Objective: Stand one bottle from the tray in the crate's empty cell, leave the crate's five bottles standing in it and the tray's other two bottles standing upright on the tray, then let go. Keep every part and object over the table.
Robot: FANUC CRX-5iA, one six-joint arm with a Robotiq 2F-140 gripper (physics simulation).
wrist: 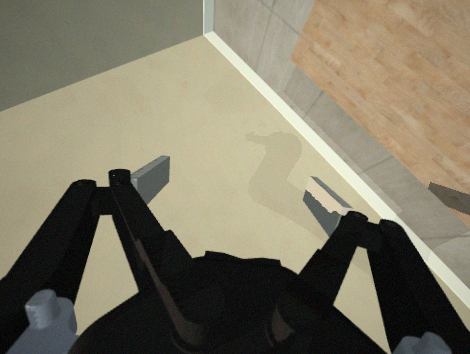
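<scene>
My gripper (238,178) is open, its two grey finger pads standing wide apart with no object between them. The black finger linkages and the gripper body fill the lower part of the wrist view. The crate, its five bottles, the tray and its bottles do not show in this view, so I cannot tell how they stand or where the gripper is relative to them.
A plain beige surface (165,110), which looks like a wall, carries a faint arm-shaped shadow (280,155). A pale strip (280,102) edges it. Grey tiles (245,30) and wooden flooring (390,75) lie beyond. A dark piece (452,198) shows at the right edge.
</scene>
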